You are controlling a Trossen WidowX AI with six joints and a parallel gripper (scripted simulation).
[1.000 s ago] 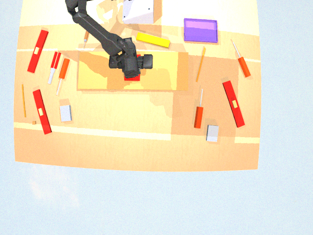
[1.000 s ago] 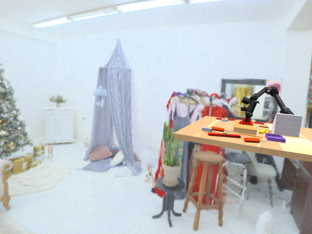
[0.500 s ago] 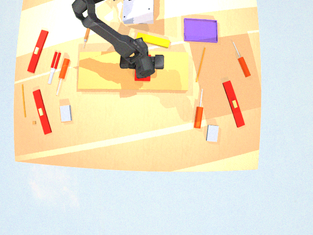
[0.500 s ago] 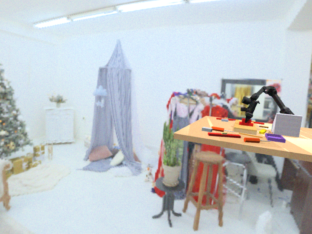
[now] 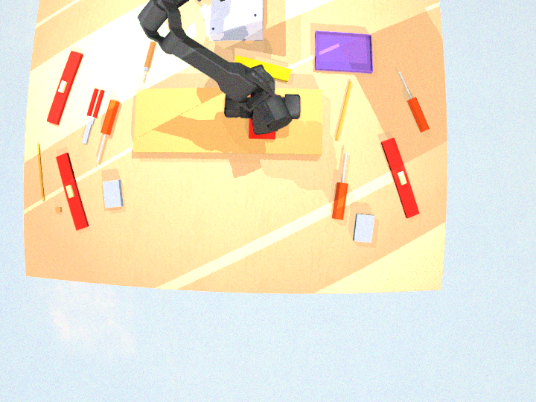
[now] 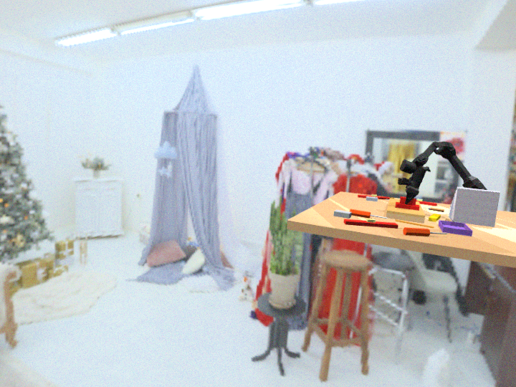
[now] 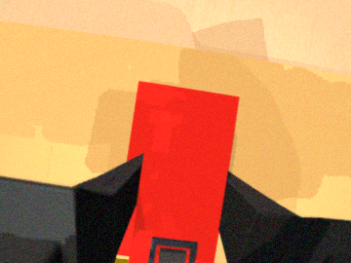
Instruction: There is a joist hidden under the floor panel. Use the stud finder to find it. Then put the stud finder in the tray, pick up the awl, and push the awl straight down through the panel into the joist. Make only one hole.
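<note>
Right now my gripper tip is 24 cm to the right of the purple tray, 20 cm past it and 5 cm above it. The rest, counted from my gripper tip: red stud finder 2 cm behind, 2 cm above; then yellow block 15 cm behind, 6 cm below; then awl 33 cm to the right, 18 cm behind, 6 cm below.
</note>
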